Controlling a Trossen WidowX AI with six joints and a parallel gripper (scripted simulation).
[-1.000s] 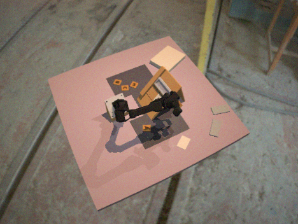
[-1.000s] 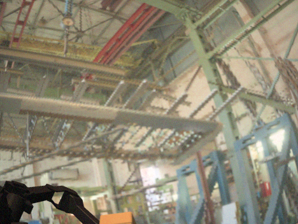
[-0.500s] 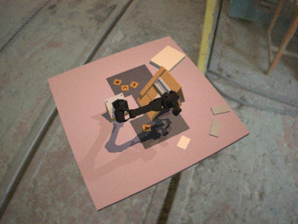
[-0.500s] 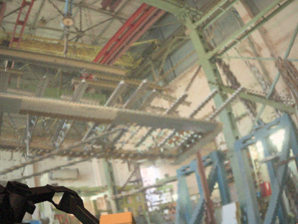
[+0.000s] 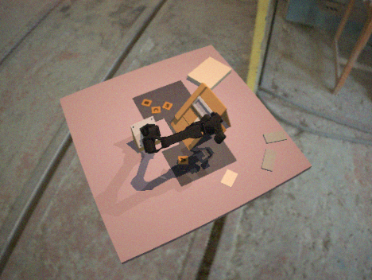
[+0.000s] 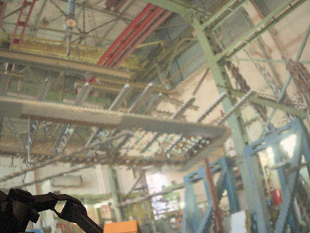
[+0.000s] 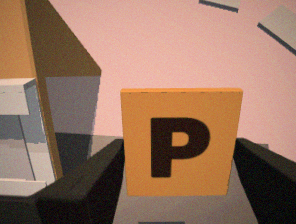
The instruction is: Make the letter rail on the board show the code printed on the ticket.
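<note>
Right now my gripper tip is 150 mm to the right of the white ticket, 70 mm above it and 50 mm past it. From my gripper tip the other things lie so: orange tile right at my gripper tip; cream slab 540 mm to the left, 350 mm ahead, 160 mm below.
</note>
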